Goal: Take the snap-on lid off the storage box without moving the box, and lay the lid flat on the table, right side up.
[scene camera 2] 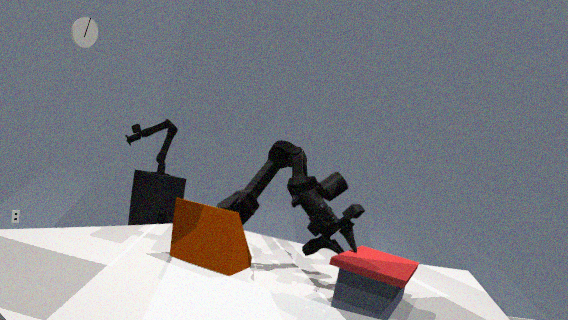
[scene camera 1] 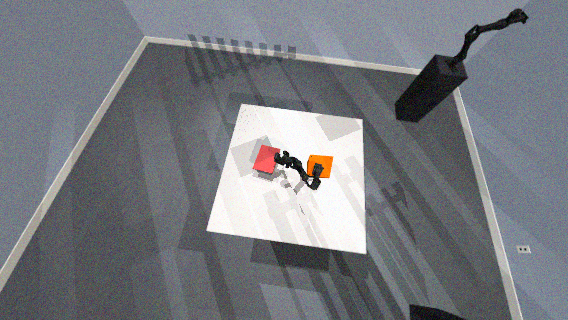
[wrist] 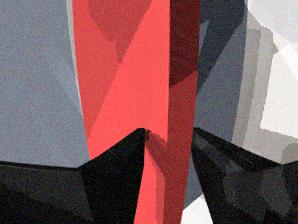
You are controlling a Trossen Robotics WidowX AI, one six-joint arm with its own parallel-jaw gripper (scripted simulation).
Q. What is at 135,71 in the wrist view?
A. A red lid.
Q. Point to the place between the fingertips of my gripper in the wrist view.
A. At 167,135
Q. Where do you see a red lid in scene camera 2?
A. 374,264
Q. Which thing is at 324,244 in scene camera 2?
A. My gripper.
